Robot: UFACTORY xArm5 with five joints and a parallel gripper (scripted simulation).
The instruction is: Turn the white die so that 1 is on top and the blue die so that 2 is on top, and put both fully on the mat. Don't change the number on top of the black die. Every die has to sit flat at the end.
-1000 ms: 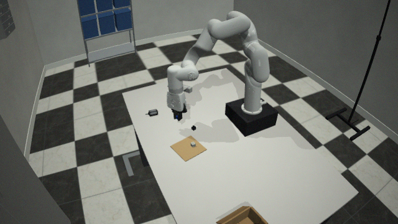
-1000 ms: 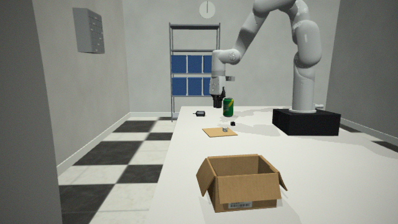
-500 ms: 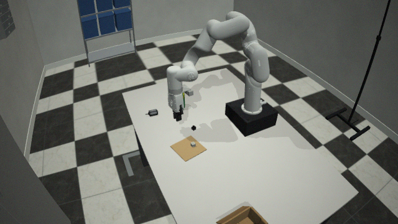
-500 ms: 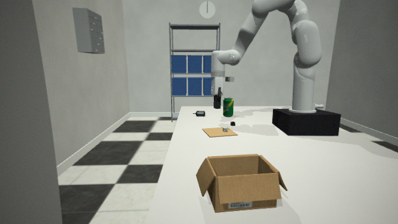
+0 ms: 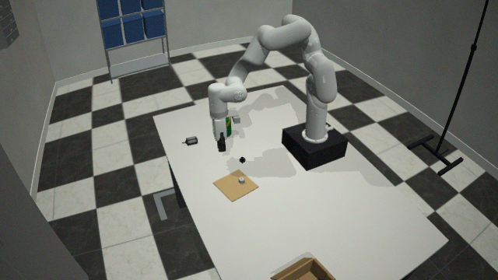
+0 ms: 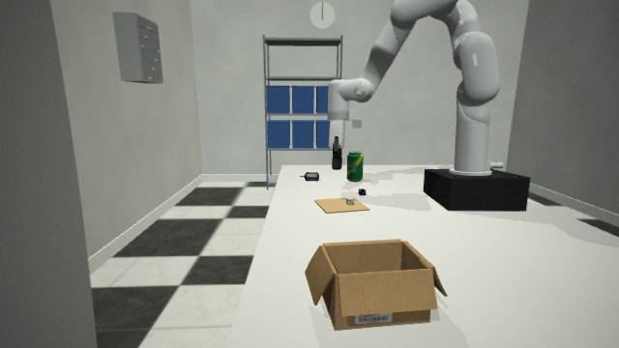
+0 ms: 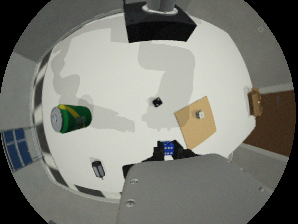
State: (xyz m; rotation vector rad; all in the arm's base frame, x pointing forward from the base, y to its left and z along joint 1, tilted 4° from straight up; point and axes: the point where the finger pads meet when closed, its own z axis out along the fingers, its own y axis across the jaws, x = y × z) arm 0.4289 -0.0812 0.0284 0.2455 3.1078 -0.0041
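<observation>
Now: hand 10 mm above the blue die. Also, from my hand: tan mat: 10 mm behind, 140 mm to the left, 110 mm below; then black die: 90 mm behind, 10 mm to the left, 100 mm below; then white die: 40 mm behind, 140 mm to the left, 100 mm below.
</observation>
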